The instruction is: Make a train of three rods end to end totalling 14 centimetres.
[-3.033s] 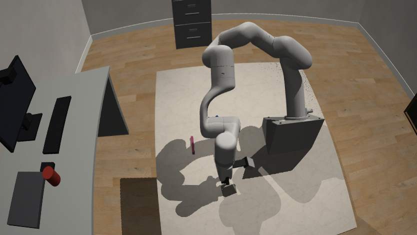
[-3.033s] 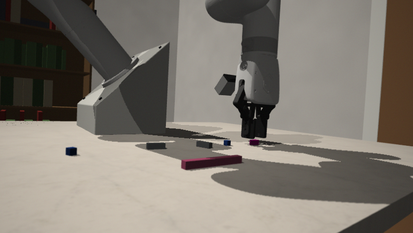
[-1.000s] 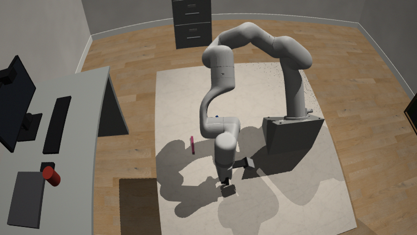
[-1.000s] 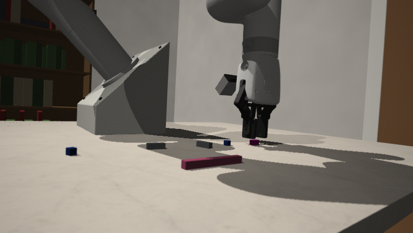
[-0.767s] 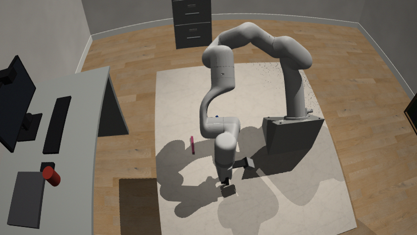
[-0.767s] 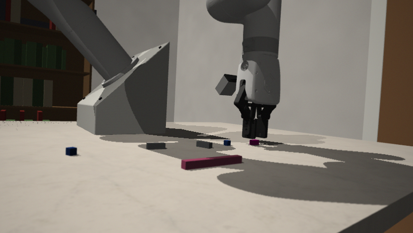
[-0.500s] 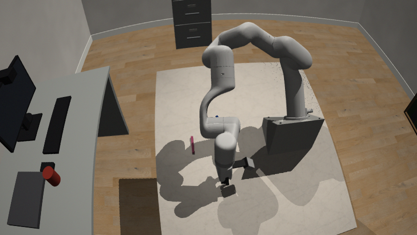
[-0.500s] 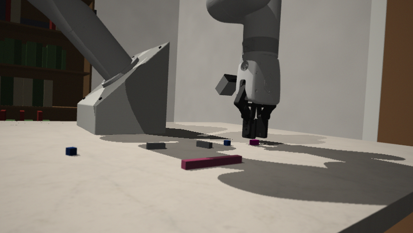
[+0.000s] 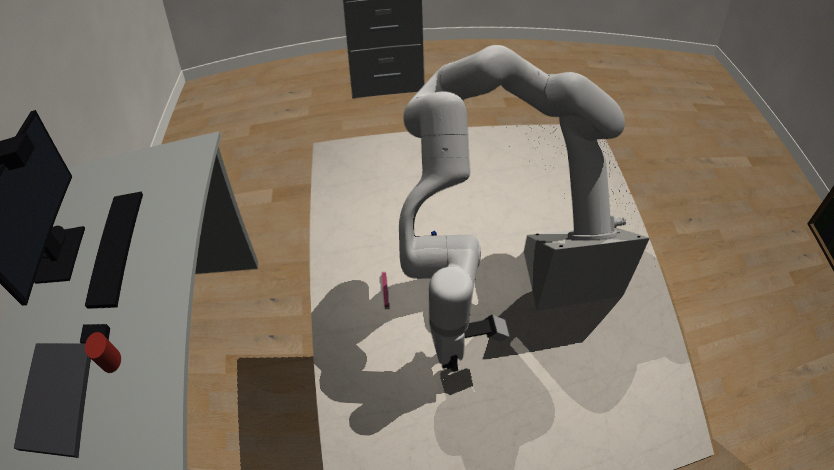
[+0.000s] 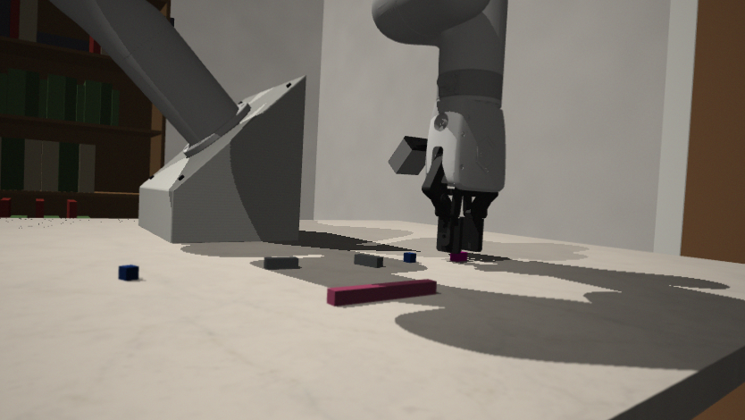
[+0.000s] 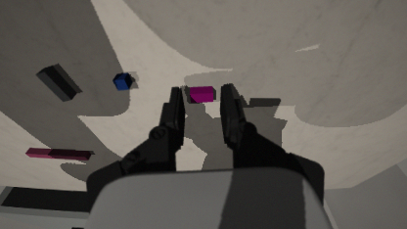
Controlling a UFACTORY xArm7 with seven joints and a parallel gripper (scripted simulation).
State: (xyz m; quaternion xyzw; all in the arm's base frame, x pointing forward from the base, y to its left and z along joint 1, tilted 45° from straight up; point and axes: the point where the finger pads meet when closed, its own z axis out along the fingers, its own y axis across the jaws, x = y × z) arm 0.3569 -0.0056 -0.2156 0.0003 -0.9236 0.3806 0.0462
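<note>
Right now my hand is 3 cm above the magenta rod. Round my hand: pink rod: 10 cm ahead, 21 cm to the right, 3 cm below; then grey rod: 4 cm behind, 22 cm to the right, 3 cm below.
</note>
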